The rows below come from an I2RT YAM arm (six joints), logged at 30 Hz.
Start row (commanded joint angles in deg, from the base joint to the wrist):
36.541, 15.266, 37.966, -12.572, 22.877, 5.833
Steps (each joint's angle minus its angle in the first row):
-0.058, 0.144, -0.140, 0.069, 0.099, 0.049
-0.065, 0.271, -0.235, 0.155, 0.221, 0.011
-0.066, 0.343, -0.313, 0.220, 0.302, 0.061
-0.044, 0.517, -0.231, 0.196, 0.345, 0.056
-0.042, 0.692, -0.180, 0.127, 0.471, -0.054
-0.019, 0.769, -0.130, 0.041, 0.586, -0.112
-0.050, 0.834, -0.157, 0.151, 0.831, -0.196
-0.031, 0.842, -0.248, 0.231, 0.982, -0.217
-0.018, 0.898, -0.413, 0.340, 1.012, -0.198
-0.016, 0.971, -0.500, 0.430, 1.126, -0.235
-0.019, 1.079, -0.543, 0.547, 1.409, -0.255
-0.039, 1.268, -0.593, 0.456, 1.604, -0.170
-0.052, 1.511, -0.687, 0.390, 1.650, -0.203
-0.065, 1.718, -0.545, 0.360, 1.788, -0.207
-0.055, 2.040, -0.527, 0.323, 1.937, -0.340
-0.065, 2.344, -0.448, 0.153, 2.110, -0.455
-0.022, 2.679, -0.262, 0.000, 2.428, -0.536
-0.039, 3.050, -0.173, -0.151, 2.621, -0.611
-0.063, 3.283, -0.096, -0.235, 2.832, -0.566
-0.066, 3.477, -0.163, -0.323, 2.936, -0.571
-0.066, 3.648, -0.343, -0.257, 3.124, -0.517
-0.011, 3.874, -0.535, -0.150, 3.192, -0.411
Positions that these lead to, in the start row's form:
36.483, 15.410, 37.826, -12.503, 22.976, 5.882
36.476, 15.537, 37.731, -12.417, 23.098, 5.844
36.475, 15.609, 37.653, -12.352, 23.179, 5.894
36.497, 15.783, 37.735, -12.376, 23.222, 5.889
36.499, 15.958, 37.786, -12.445, 23.348, 5.779
36.522, 16.035, 37.836, -12.531, 23.463, 5.721
36.491, 16.100, 37.809, -12.421, 23.708, 5.637
36.510, 16.108, 37.718, -12.341, 23.859, 5.616
36.523, 16.164, 37.553, -12.232, 23.889, 5.635
36.525, 16.237, 37.466, -12.142, 24.003, 5.598
36.522, 16.345, 37.423, -12.025, 24.286, 5.578
36.502, 16.534, 37.373, -12.116, 24.481, 5.663
36.489, 16.777, 37.279, -12.182, 24.527, 5.630
36.476, 16.984, 37.421, -12.212, 24.665, 5.626
36.486, 17.306, 37.439, -12.249, 24.814, 5.493
36.476, 17.610, 37.518, -12.419, 24.987, 5.378
36.519, 17.945, 37.704, -12.572, 25.305, 5.297
36.502, 18.316, 37.793, -12.723, 25.498, 5.222
36.478, 18.549, 37.870, -12.807, 25.709, 5.267
36.475, 18.743, 37.803, -12.895, 25.813, 5.262
36.475, 18.914, 37.623, -12.829, 26.001, 5.316
36.530, 19.140, 37.431, -12.722, 26.069, 5.422

